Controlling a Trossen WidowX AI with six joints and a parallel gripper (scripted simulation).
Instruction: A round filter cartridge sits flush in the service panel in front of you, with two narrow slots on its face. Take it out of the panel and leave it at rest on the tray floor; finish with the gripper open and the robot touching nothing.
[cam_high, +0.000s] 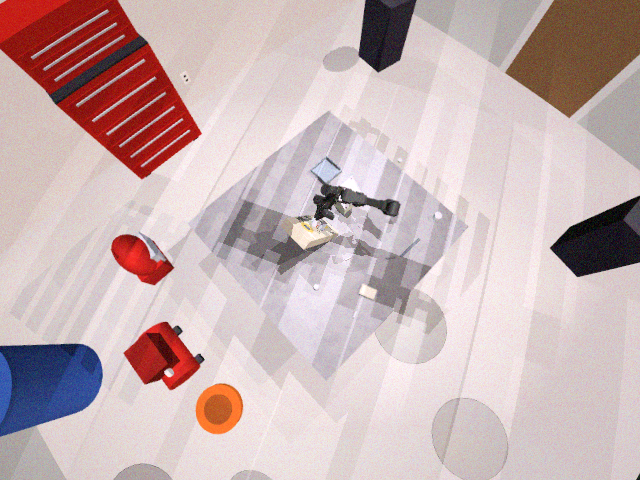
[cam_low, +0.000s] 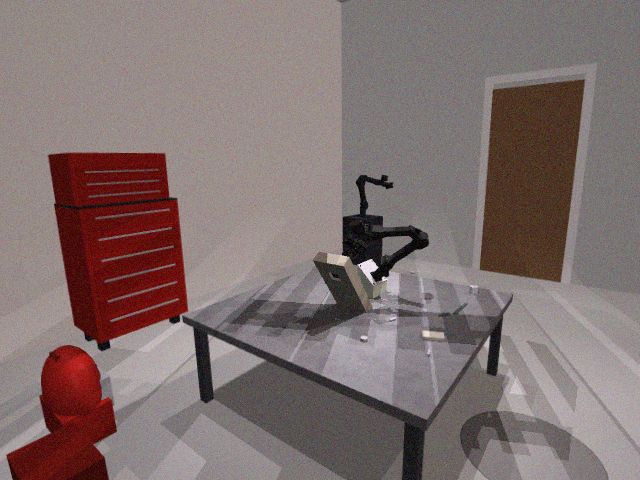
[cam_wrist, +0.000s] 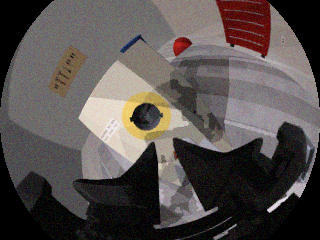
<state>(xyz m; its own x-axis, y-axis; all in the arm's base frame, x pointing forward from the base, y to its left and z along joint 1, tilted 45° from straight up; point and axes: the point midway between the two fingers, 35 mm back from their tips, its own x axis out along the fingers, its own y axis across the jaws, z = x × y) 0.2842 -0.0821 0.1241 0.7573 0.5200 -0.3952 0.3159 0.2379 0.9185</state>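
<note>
Now: the round filter cartridge 8 cm below my gripper tip and 1 cm behind it. Also, from my gripper tip: small block 47 cm to the left, 25 cm below, 2 cm behind; beige service panel 10 cm below, 3 cm ahead; square tray 33 cm behind, 32 cm to the right, 25 cm below.
</note>
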